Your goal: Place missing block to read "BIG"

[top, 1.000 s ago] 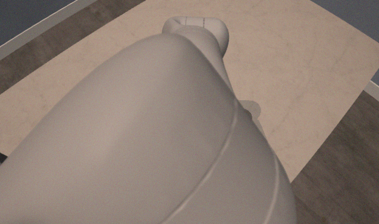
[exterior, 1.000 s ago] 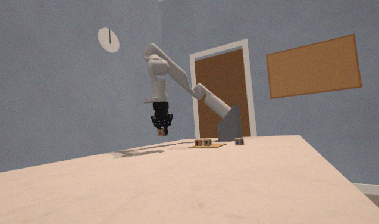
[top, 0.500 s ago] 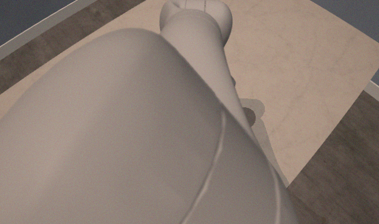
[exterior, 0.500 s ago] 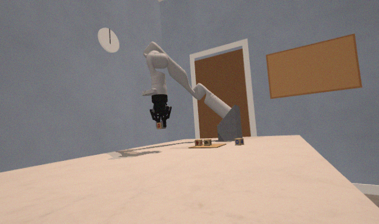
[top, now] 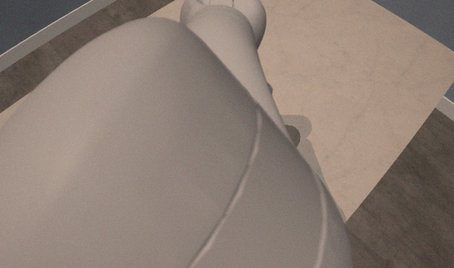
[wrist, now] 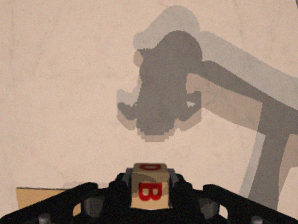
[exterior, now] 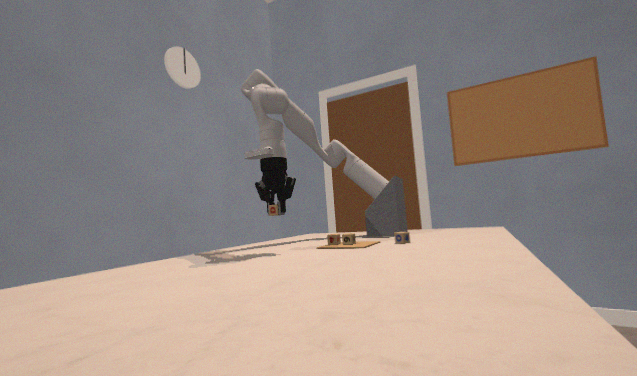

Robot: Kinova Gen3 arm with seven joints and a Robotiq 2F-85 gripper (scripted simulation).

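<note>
Now: the mat 12 cm behind my hand, 16 cm to the left of it and 12 cm below it. Also, from my hand: letter block (16 cm behind, 30 cm to the left, 10 cm below); B block (right at my hand).
</note>
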